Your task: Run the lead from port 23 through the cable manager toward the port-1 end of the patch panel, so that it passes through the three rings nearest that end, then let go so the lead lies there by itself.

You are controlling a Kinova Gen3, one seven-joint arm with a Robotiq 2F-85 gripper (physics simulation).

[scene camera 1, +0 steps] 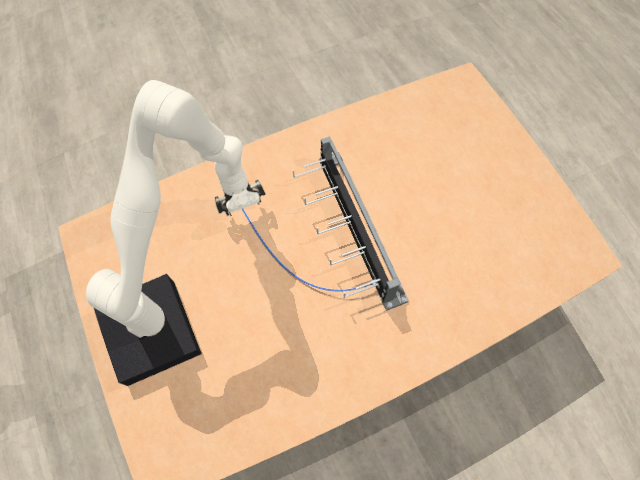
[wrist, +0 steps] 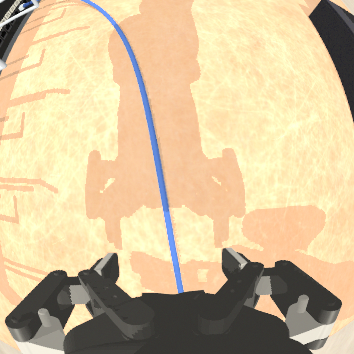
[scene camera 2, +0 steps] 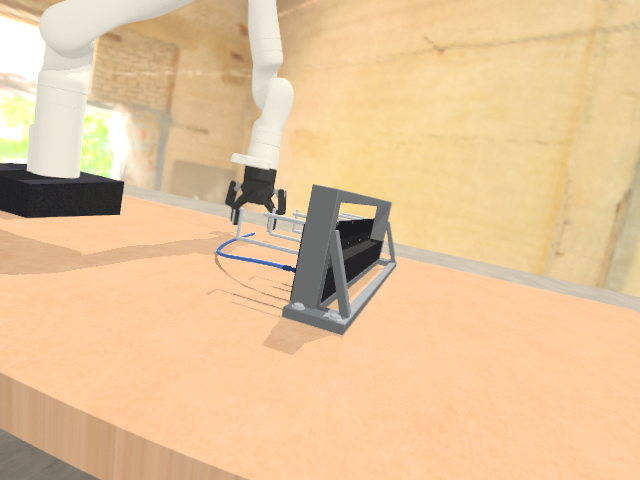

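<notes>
The blue lead (scene camera 1: 320, 287) (scene camera 2: 253, 259) (wrist: 150, 120) curves from the near end of the patch panel (scene camera 1: 358, 232) (scene camera 2: 356, 258) across the robot's side. It passes low by the ring at that end (scene camera 1: 361, 289) (scene camera 2: 240, 224). The three rings toward the far, port-1 end (scene camera 1: 310, 171) (scene camera 1: 320, 198) (scene camera 1: 333, 227) stand apart from it; it lies outside them. My gripper (scene camera 1: 239, 197) (scene camera 2: 253, 221) (wrist: 169, 262) is open above the lead's free part, with the fingers spread either side and not touching it. The lead's free tip is hidden below the gripper in the wrist view.
The panel's grey end post (scene camera 2: 310, 242) and its foot (scene camera 2: 315, 319) stand on the wooden table (scene camera 1: 491, 180) (scene camera 2: 413, 387). The black robot base (scene camera 1: 170, 320) (scene camera 2: 62, 198) is at the left; part of it shows at upper right in the wrist view. The rings' bars stick out toward the arm.
</notes>
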